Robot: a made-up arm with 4 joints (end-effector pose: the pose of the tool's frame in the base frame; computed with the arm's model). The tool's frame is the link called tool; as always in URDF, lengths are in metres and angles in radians. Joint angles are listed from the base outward.
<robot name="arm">
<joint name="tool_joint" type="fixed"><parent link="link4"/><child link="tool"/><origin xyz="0.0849 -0.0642 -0.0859" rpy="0 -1.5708 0"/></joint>
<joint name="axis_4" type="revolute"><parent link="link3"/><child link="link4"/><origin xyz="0.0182 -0.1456 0.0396" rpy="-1.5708 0 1.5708"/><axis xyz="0 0 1"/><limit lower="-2.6" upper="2.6"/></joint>
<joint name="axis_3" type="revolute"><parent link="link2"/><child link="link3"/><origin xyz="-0.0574 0.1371 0.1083" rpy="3.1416 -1.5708 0"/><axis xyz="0 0 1"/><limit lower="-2.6" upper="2.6"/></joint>
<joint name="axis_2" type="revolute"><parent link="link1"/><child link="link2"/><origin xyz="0.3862 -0.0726 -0.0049" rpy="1.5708 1.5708 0"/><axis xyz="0 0 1"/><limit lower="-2.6" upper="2.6"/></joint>
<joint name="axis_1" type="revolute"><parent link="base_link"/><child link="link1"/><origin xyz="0 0 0.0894" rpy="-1.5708 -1.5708 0"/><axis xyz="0 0 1"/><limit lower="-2.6" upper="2.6"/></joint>
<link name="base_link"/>
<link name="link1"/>
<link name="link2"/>
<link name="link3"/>
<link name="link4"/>
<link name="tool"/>
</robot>
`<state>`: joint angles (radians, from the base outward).
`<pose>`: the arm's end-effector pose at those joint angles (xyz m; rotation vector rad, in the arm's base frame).
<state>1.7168 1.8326 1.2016 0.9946</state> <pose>0.3540 0.0356 0.3011 0.4790 1.2081 1.4592</pose>
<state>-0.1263 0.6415 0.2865 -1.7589</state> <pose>-0.4268 0.1455 0.7178 -2.3725 -0.3715 -0.3464</pose>
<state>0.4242 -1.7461 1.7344 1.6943</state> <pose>-0.0303 -0.0431 0.6420 1.8734 -2.3082 -0.4643</pose>
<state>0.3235 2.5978 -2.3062 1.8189</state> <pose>0.0324 -0.0294 0.2923 -0.6659 -1.1740 -1.7248</pose>
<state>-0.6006 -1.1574 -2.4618 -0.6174</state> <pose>-0.2244 -0.1431 0.3665 -0.3199 1.1539 1.7656</pose>
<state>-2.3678 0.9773 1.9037 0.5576</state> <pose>-0.1434 0.0211 -0.3211 1.4899 1.9541 -0.2655</pose>
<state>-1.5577 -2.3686 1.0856 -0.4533</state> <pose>-0.2717 -0.0129 -0.2227 2.2819 -1.0779 0.3436</pose>
